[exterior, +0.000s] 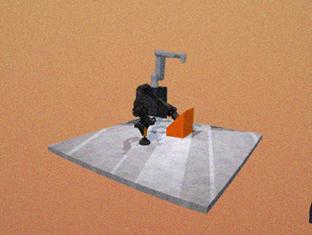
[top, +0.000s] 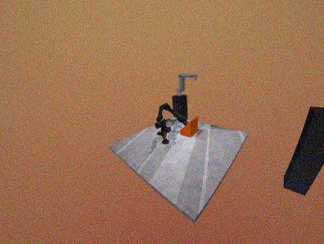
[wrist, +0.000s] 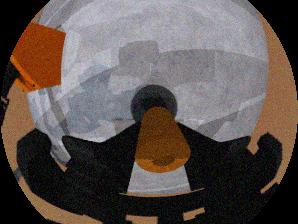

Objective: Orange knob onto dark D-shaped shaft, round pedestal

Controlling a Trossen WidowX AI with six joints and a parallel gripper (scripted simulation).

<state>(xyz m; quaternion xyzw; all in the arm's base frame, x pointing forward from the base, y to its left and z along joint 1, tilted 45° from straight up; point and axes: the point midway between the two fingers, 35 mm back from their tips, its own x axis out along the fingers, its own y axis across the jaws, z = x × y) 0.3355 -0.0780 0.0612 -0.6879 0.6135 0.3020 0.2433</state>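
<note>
The orange knob is 20 mm above my gripper tip. Also, from my gripper tip: dark pedestal: 40 mm below.
</note>
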